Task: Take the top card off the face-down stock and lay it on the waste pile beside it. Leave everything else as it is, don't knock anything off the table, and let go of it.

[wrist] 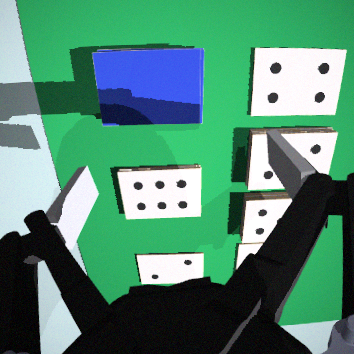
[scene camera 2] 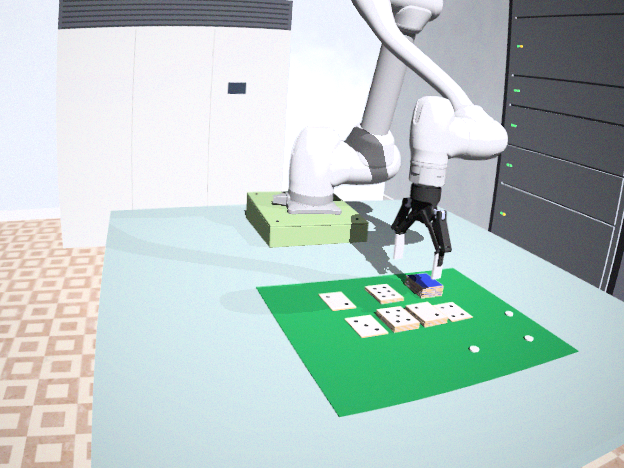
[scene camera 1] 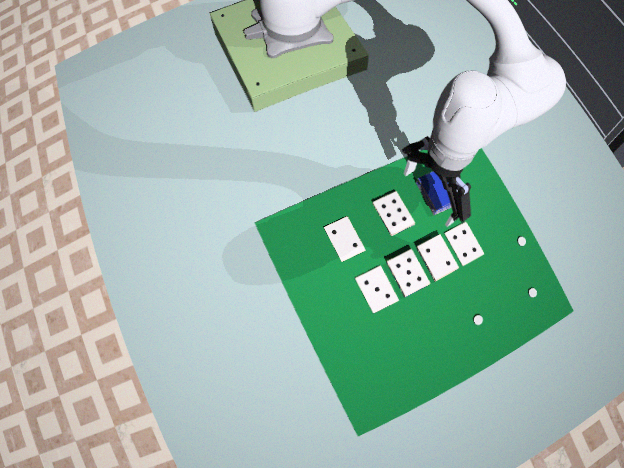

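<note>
The face-down stock is a thick stack with a blue top, at the mat's back right. The waste pile is a lower stack beside it, with a white six-dot card on top. My gripper is open and empty, above the stock with its fingers wide apart. In scene camera 1 the gripper covers part of the stock. In the wrist view the stock lies beyond the fingertips.
A two-dot card lies beyond the waste pile. A row of face-up cards includes a three-dot card and a four-dot card. White discs, one at the front, lie on the green mat.
</note>
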